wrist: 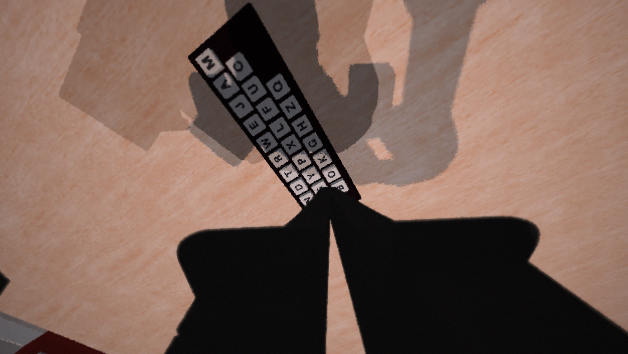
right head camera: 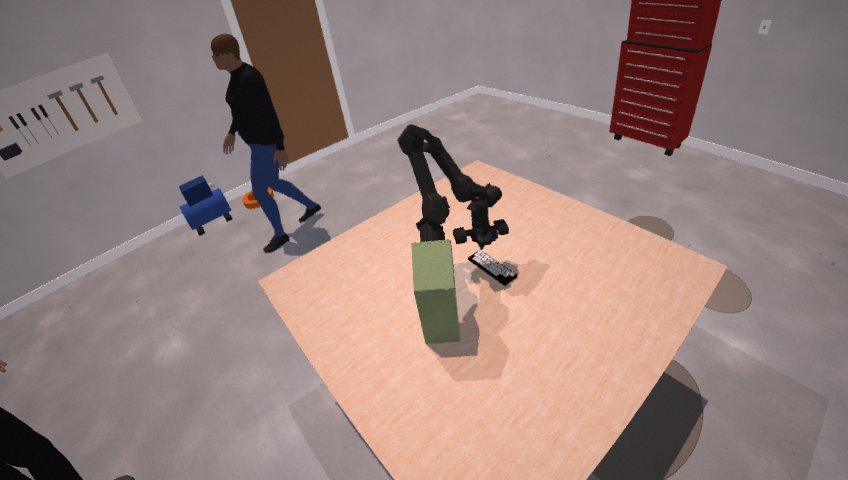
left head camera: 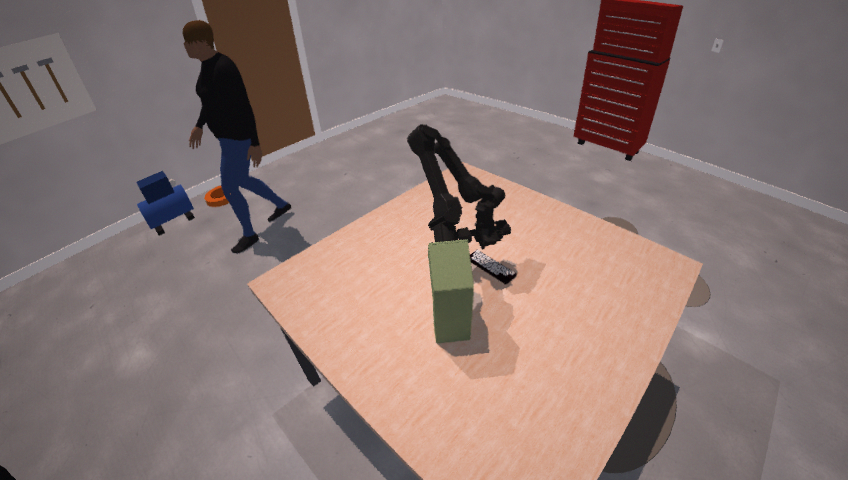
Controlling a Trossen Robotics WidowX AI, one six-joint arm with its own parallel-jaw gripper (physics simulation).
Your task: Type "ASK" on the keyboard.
my gripper: wrist; right head camera; left head camera 482, 248
black keyboard: wrist 270, 108; right head camera; left head camera
same spot on my gripper: (wrist: 451, 278) = (right head camera: 476, 238)
same spot on black keyboard: (right head camera: 489, 265) = (left head camera: 488, 264)
